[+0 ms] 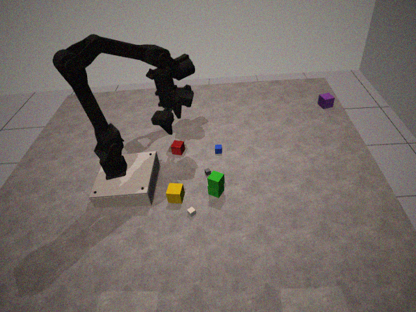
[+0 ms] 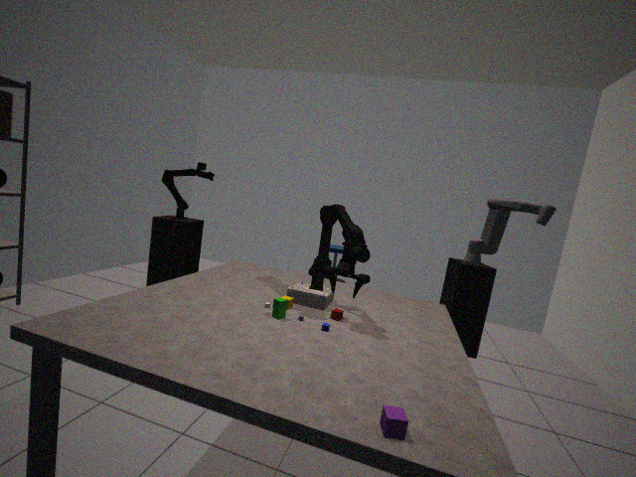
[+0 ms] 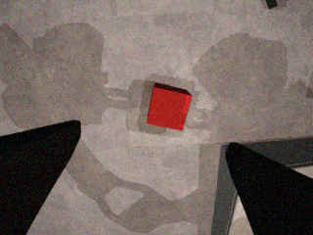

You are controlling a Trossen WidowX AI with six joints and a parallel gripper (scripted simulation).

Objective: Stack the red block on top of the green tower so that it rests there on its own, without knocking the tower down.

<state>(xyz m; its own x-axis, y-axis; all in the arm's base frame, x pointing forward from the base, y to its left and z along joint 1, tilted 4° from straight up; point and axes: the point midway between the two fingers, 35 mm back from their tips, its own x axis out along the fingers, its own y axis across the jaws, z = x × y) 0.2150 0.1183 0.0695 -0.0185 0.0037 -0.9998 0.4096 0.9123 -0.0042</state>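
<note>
My gripper tip is 1 cm to the left of the red block and 9 cm above it. The rest, counted from my gripper tip: small blue block (14 cm ahead, 5 cm to the right, 9 cm below); then yellow block (3 cm behind, 23 cm to the right, 8 cm below); then small grey block (8 cm ahead, 15 cm to the right, 10 cm below).
</note>
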